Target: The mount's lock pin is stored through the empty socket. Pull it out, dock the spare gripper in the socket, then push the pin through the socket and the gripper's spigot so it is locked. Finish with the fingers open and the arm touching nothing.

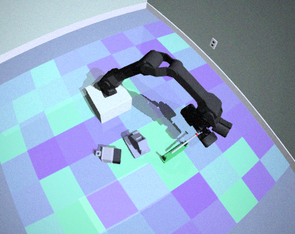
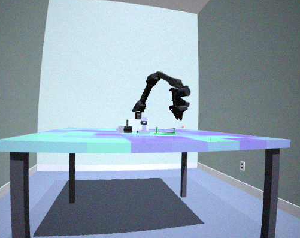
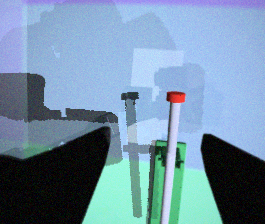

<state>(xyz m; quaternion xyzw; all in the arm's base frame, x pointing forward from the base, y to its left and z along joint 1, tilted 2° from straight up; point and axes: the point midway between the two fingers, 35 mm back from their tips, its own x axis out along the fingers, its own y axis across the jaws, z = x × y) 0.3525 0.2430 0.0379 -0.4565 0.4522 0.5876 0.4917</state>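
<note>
Right now my gripper tip is 2 cm short of the green rack, 10 cm to the left of it and 7 cm above it. The rest, counted from my gripper tip: spare gripper 9 cm behind, 37 cm to the right, 7 cm below; grey mount 7 cm behind, 23 cm to the right, 4 cm below.
</note>
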